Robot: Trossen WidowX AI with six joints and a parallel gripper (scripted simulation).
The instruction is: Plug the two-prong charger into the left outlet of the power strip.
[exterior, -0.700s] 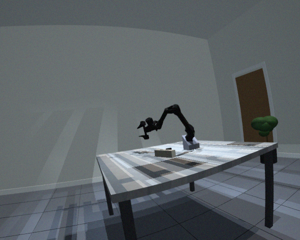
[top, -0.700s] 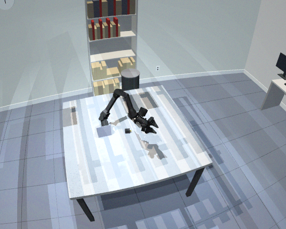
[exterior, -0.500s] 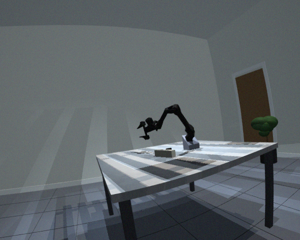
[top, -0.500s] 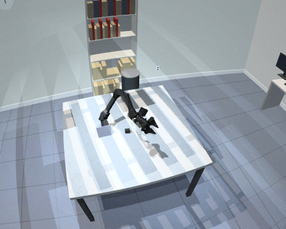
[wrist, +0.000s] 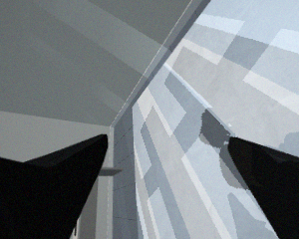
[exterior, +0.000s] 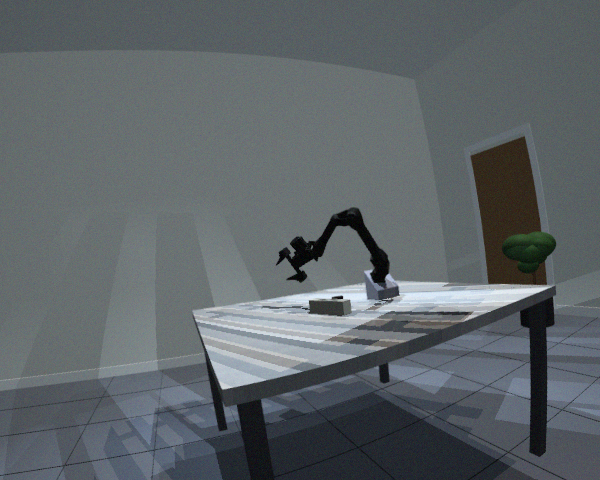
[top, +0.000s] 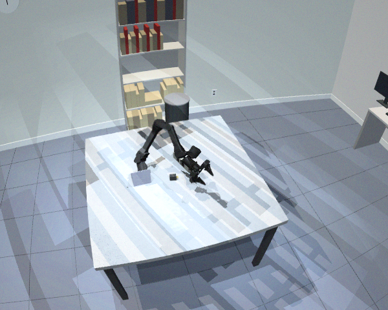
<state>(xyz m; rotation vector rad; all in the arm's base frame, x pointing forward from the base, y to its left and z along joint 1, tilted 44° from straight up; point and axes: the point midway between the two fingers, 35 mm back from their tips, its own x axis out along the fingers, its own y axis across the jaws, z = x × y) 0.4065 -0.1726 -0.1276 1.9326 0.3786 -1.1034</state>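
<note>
My gripper tip is now 220 mm to the right of the black two-prong charger, 190 mm past it and 160 mm above it.
</note>
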